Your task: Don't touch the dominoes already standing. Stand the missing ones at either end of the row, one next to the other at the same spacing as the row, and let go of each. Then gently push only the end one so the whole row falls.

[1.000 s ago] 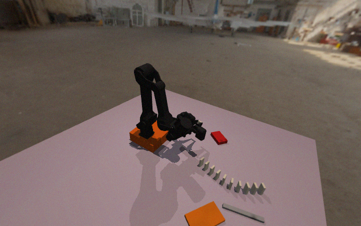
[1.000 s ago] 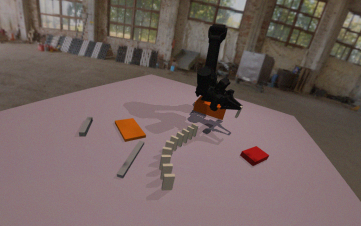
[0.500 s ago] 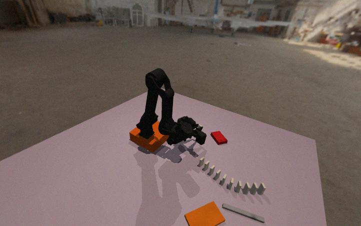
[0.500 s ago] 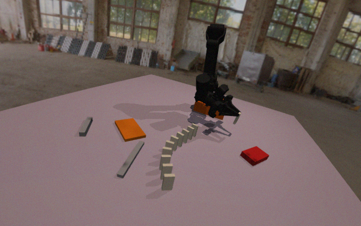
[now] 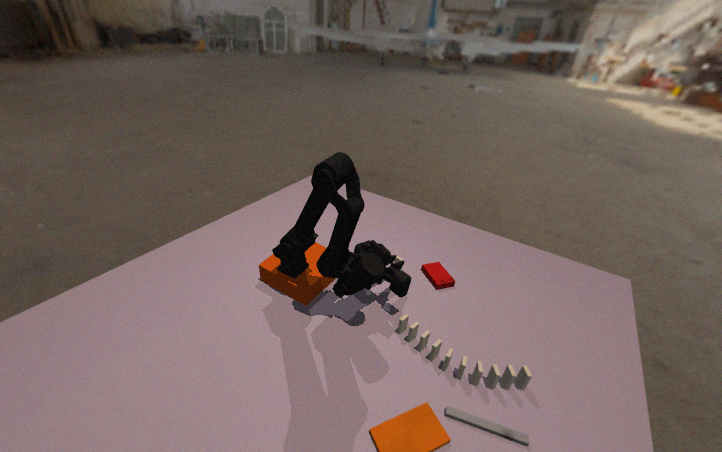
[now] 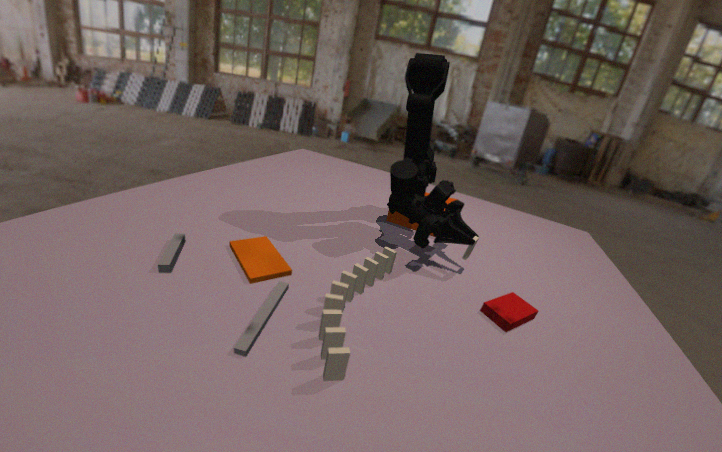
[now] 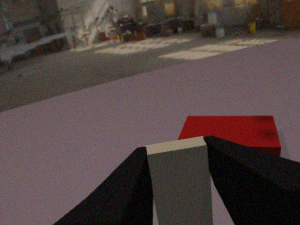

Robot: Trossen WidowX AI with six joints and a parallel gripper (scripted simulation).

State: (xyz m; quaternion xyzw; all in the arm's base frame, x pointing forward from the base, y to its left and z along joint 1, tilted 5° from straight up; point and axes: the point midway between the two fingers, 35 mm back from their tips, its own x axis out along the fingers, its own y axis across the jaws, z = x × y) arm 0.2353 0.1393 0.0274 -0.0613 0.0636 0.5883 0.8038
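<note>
The red block is 10 cm ahead of my gripper tip, 9 cm to the left of it and 8 cm below it. The rest, counted from my gripper tip: short grey bar (28 cm ahead, 51 cm to the right, 8 cm below); then orange flat plate (20 cm ahead, 38 cm to the right, 8 cm below).
</note>
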